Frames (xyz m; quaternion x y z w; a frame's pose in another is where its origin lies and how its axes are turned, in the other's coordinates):
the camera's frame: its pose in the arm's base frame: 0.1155 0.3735 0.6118 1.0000 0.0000 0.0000 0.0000
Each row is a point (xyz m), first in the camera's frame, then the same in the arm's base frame.
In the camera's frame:
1: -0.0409 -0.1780 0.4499
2: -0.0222 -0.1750 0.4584
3: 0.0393 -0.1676 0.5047
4: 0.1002 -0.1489 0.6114
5: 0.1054 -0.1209 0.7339
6: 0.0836 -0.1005 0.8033
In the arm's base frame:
1: 0.0746 0.5515 0.1619
2: 0.0933 0.5485 0.1534
3: 0.1548 0.5411 0.1071
4: 0.2157 0.5224 0.0004
5: 0.2209 0.4944 -0.1221
6: 0.1991 0.4740 -0.1915

